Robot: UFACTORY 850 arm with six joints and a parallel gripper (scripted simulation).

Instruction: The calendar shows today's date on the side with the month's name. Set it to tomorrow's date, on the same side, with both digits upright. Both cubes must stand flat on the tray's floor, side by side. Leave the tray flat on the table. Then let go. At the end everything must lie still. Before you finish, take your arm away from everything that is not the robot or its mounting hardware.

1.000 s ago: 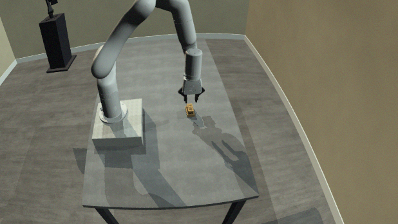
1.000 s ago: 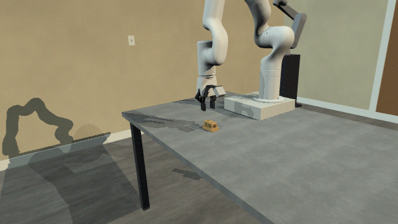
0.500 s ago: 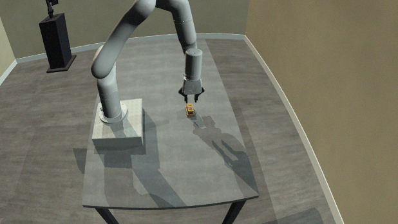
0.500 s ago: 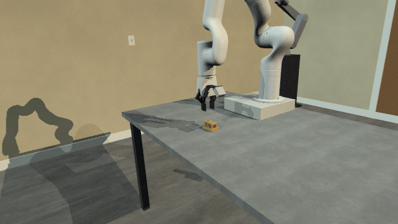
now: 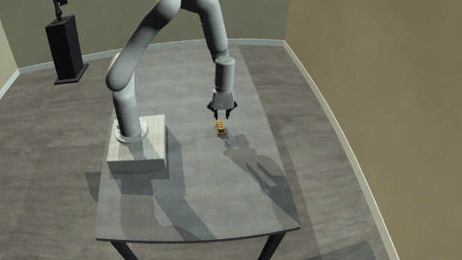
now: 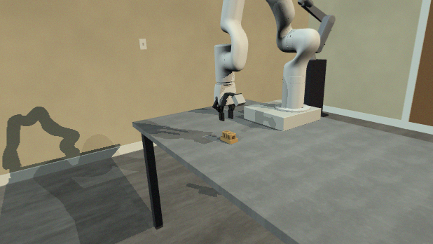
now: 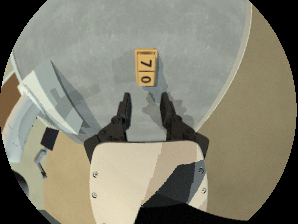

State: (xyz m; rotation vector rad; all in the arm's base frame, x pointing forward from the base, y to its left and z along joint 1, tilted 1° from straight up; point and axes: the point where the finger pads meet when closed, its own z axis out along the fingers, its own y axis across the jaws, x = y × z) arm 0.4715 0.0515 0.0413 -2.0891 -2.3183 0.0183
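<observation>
My hand is 110 mm above the small wooden calendar tray and 20 mm to the right of it.
</observation>
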